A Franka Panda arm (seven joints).
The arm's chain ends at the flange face. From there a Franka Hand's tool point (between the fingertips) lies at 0.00 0.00 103.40 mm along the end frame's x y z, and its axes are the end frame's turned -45 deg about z.
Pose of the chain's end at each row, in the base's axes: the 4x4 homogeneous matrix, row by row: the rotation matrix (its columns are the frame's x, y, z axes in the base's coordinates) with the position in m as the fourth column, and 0 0 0 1 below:
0.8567 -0.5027 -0.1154 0.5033; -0.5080 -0.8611 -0.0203 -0.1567; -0.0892 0.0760 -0.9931 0.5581; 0 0 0 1
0.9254 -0.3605 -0.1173 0.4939; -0.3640 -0.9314 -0.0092 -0.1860; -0.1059 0.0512 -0.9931 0.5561; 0 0 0 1
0.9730 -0.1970 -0.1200 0.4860; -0.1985 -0.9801 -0.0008 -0.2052; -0.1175 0.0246 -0.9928 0.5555; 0 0 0 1
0.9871 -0.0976 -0.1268 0.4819; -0.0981 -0.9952 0.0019 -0.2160; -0.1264 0.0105 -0.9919 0.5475; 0 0 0 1
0.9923 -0.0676 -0.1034 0.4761; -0.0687 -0.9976 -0.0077 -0.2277; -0.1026 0.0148 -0.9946 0.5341; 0 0 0 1
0.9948 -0.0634 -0.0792 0.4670; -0.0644 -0.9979 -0.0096 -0.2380; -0.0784 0.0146 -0.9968 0.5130; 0 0 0 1
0.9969 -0.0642 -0.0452 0.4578; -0.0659 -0.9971 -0.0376 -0.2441; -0.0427 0.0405 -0.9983 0.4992; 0 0 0 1
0.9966 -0.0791 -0.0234 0.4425; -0.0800 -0.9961 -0.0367 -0.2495; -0.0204 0.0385 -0.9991 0.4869; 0 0 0 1
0.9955 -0.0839 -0.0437 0.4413; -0.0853 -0.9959 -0.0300 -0.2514; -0.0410 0.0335 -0.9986 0.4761; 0 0 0 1
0.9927 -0.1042 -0.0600 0.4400; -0.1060 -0.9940 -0.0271 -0.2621; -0.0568 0.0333 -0.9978 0.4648; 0 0 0 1
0.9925 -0.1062 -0.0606 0.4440; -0.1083 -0.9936 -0.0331 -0.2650; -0.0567 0.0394 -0.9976 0.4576; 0 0 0 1
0.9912 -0.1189 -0.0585 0.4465; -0.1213 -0.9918 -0.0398 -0.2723; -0.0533 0.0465 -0.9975 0.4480; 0 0 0 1
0.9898 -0.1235 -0.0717 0.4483; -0.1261 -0.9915 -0.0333 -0.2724; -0.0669 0.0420 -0.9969 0.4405; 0 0 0 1
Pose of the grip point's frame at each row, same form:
0.9612 0.2503 -0.1154 0.4914; 0.2497 -0.9681 -0.0203 -0.1588; -0.1168 -0.0093 -0.9931 0.4554; 0 0 0 1
0.9093 0.3994 -0.1173 0.4818; 0.4012 -0.9160 -0.0092 -0.1870; -0.1111 -0.0387 -0.9931 0.4534; 0 0 0 1
0.8273 0.5487 -0.1200 0.4736; 0.5527 -0.8334 -0.0008 -0.2053; -0.1005 -0.0657 -0.9928 0.4528; 0 0 0 1
0.7670 0.6290 -0.1268 0.4688; 0.6343 -0.7731 0.0019 -0.2158; -0.0968 -0.0820 -0.9919 0.4449; 0 0 0 1
0.7495 0.6539 -0.1034 0.4654; 0.6568 -0.7540 -0.0077 -0.2285; -0.0830 -0.0621 -0.9946 0.4313; 0 0 0 1
0.7483 0.6586 -0.0792 0.4588; 0.6601 -0.7512 -0.0096 -0.2390; -0.0658 -0.0451 -0.9968 0.4099; 0 0 0 1
0.7503 0.6595 -0.0452 0.4531; 0.6585 -0.7517 -0.0376 -0.2480; -0.0588 -0.0016 -0.9983 0.3960; 0 0 0 1
0.7606 0.6488 -0.0234 0.4401; 0.6478 -0.7609 -0.0367 -0.2533; -0.0416 0.0128 -0.9991 0.3836; 0 0 0 1
0.7633 0.6446 -0.0437 0.4368; 0.6439 -0.7645 -0.0300 -0.2545; -0.0527 -0.0053 -0.9986 0.3728; 0 0 0 1
0.7756 0.6283 -0.0600 0.4338; 0.6279 -0.7778 -0.0271 -0.2649; -0.0637 -0.0166 -0.9978 0.3616; 0 0 0 1
0.7769 0.6267 -0.0606 0.4377; 0.6260 -0.7792 -0.0331 -0.2684; -0.0680 -0.0122 -0.9976 0.3544; 0 0 0 1
0.7850 0.6168 -0.0585 0.4405; 0.6155 -0.7871 -0.0398 -0.2764; -0.0706 -0.0048 -0.9975 0.3449; 0 0 0 1
0.7872 0.6126 -0.0717 0.4409; 0.6119 -0.7903 -0.0333 -0.2758; -0.0770 -0.0176 -0.9969 0.3374; 0 0 0 1

